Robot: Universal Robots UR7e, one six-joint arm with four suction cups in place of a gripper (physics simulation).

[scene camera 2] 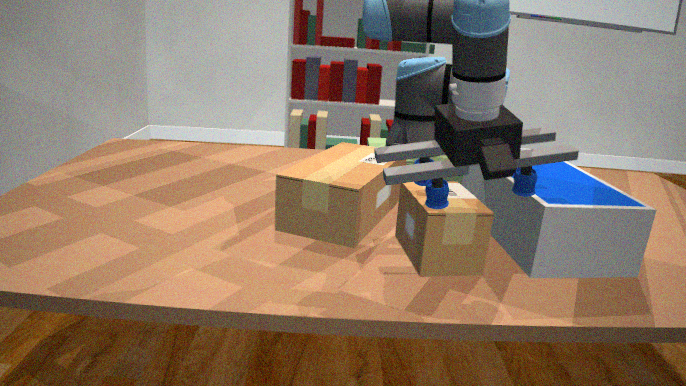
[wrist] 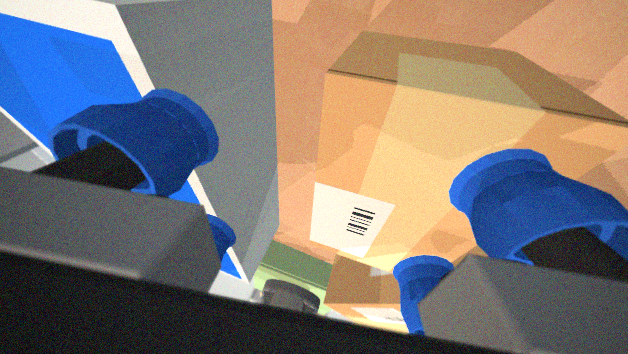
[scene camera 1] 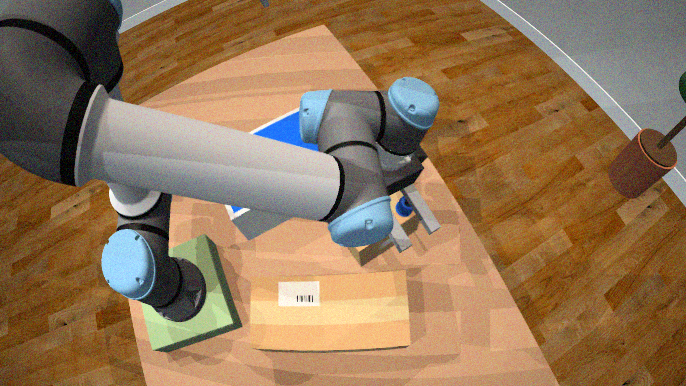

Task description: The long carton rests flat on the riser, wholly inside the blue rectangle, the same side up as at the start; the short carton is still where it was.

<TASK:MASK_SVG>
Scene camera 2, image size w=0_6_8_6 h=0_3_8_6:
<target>my suction head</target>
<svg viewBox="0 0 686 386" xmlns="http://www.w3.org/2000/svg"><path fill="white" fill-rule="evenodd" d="M414 182L416 185L426 186L425 205L427 207L443 209L449 205L449 186L446 180L443 179L443 184L446 186L442 188L430 187L429 184L432 183L432 179ZM517 168L513 177L513 193L523 197L533 196L536 192L536 170L532 168L532 173L534 173L532 176L523 176L517 173L521 171L521 167Z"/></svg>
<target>short carton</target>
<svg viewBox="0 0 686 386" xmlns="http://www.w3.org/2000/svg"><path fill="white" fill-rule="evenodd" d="M401 183L395 237L420 277L483 275L494 213L458 182L448 182L449 205L443 209L432 209L425 205L426 186L419 186L414 182Z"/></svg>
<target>long carton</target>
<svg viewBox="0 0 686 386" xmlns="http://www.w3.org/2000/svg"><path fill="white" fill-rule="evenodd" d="M406 160L377 163L374 157L374 148L378 147L342 142L277 173L275 230L355 248L399 202L400 184L386 185L383 178L383 168L405 166Z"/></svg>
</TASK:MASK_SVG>
